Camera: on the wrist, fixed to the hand. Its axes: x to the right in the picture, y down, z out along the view.
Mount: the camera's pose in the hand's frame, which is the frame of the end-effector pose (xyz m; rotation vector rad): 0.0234 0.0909 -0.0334 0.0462 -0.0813 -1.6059
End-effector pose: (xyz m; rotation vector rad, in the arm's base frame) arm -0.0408 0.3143 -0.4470 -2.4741 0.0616 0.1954
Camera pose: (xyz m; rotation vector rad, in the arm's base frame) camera -0.0219 0.2221 -0.4798 -1.7575 -1.7855 -0.3911
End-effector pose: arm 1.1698 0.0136 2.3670 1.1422 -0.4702 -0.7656
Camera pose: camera 1.2354 0.0362 2.4385 1.4158 0.5231 -2.1662
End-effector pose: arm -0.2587 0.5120 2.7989 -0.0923 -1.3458 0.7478
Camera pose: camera -0.2673 0.6061 2.7673 0.9631 -1.0413 -0.5908
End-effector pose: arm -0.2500 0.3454 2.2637 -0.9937 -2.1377 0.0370
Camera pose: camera -0.1794 0.4151 2.2728 0.9266 -2.3785 -0.6338
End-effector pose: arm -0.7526 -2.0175 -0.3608 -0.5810 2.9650 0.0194
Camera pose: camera -0.8122 -1.9433 -0.3314 -2.4921 1.6076 -0.1550
